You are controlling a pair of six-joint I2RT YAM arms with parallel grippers.
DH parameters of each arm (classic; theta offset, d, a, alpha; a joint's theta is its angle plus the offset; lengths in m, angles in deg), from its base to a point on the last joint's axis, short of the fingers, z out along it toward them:
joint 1: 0 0.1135 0.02 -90
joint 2: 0 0 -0.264 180
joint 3: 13.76 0 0.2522 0
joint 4: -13.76 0 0.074 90
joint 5: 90 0 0 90
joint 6: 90 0.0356 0 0
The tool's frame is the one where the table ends.
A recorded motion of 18 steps. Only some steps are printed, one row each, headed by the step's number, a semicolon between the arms.
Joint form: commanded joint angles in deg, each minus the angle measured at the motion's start. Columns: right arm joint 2, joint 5, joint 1, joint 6, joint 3, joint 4; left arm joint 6, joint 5, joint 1, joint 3, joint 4, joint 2.
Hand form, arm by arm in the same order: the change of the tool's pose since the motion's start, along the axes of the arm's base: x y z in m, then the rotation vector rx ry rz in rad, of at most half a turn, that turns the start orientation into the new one. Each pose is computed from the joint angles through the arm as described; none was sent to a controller.
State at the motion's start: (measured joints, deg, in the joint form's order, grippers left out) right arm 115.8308 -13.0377 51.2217 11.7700 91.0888 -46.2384; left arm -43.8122 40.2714 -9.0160 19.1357 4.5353 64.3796
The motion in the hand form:
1: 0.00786 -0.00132 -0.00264 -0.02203 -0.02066 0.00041; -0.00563 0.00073 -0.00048 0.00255 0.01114 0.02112
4: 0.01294 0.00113 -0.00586 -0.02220 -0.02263 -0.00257; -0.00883 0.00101 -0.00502 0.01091 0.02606 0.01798
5: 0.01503 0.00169 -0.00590 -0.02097 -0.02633 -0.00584; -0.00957 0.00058 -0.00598 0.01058 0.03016 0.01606
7: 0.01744 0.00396 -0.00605 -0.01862 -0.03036 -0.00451; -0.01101 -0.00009 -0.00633 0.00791 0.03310 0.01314
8: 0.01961 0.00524 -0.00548 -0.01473 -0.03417 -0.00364; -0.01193 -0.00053 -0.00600 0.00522 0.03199 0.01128
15: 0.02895 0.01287 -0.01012 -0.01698 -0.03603 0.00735; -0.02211 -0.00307 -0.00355 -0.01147 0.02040 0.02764
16: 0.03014 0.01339 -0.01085 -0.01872 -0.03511 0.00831; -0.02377 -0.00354 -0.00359 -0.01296 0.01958 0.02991
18: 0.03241 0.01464 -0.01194 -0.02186 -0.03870 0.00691; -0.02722 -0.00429 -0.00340 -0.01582 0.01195 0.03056
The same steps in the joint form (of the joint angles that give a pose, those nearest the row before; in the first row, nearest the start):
1: 1.14 1.35 -0.83 -1.39 1.18 -0.57; -1.16 -1.10 -0.21 -1.00 -0.94 -2.03
4: 2.40 1.39 -1.15 -1.56 2.31 -0.41; -0.77 -1.25 -0.30 -1.79 -1.35 -2.06
5: 2.71 1.51 -1.30 -1.57 2.76 -0.35; -0.87 -1.25 -0.46 -1.98 -1.30 -2.04
7: 3.37 1.56 -1.35 -1.73 3.69 -0.40; -1.14 -1.21 -0.73 -2.24 -1.37 -2.40
8: 3.78 1.52 -1.46 -1.90 4.40 -0.43; -1.34 -1.17 -0.91 -2.39 -1.38 -2.77
15: 6.77 1.38 -1.76 -2.84 7.99 -1.26; -4.22 -2.59 -2.51 -4.34 -1.37 -7.33
16: 7.12 1.36 -1.83 -2.97 8.39 -1.45; -4.64 -2.89 -2.82 -4.67 -1.37 -7.99
18: 7.73 1.62 -1.93 -3.08 9.12 -1.59; -5.16 -3.31 -3.36 -5.37 -1.37 -9.46

